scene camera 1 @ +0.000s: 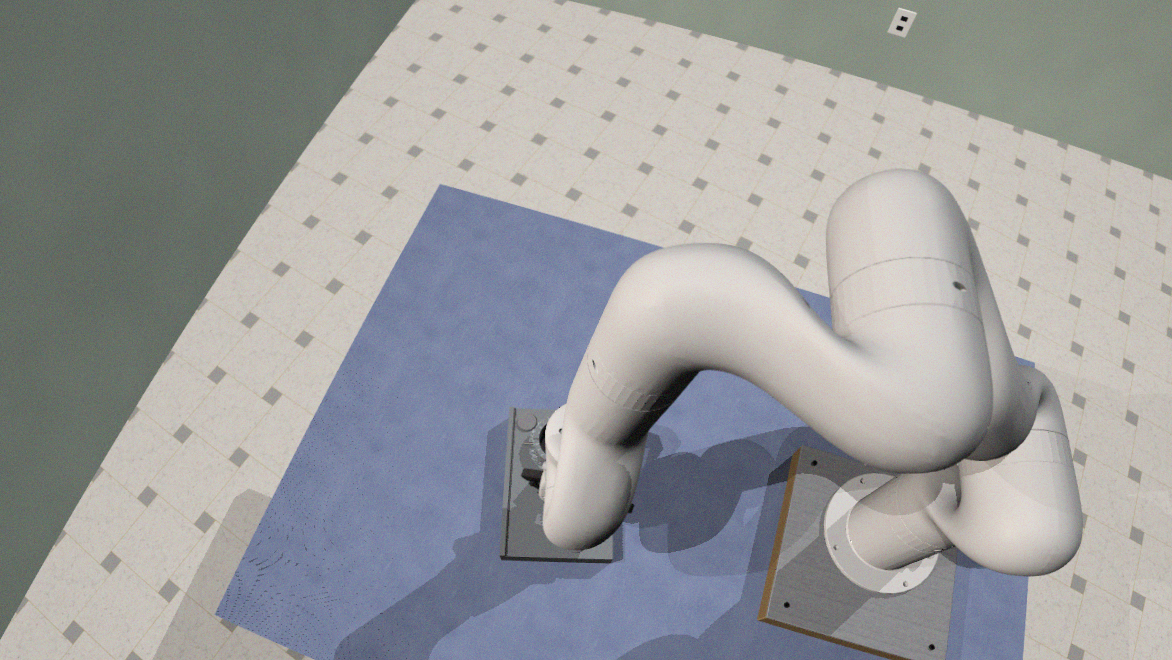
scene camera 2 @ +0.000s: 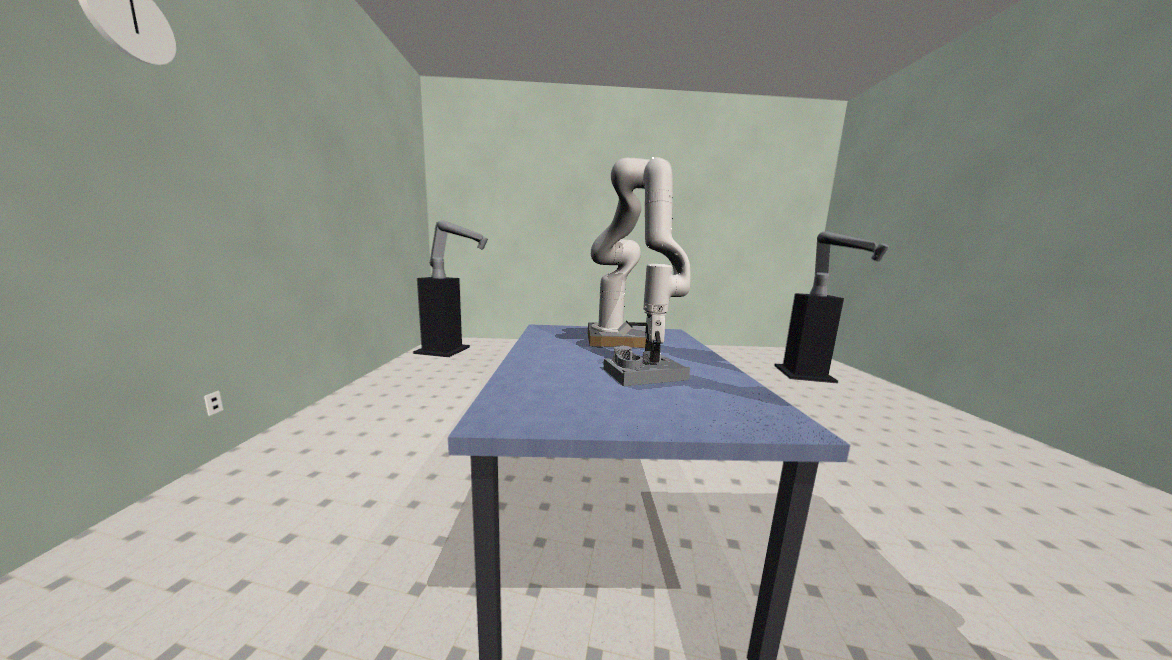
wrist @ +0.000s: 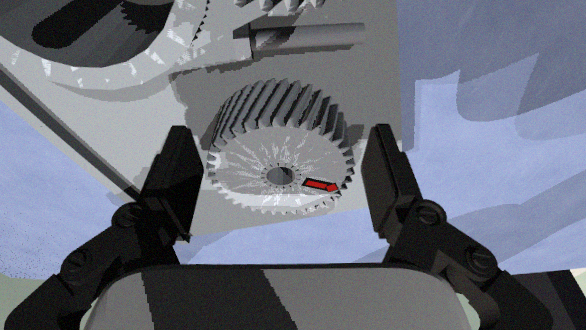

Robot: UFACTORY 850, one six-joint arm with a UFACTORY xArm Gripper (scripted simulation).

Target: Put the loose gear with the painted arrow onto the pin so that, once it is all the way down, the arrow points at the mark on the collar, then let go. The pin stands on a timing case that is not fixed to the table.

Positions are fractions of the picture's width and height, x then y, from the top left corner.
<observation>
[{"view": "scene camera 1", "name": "timing case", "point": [0.45,0.82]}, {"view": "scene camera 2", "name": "timing case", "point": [0.57,0.56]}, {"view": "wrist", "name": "gripper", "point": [0.48,0.44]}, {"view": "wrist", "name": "timing case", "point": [0.19,0.39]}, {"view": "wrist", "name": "gear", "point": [0.47,0.45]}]
</observation>
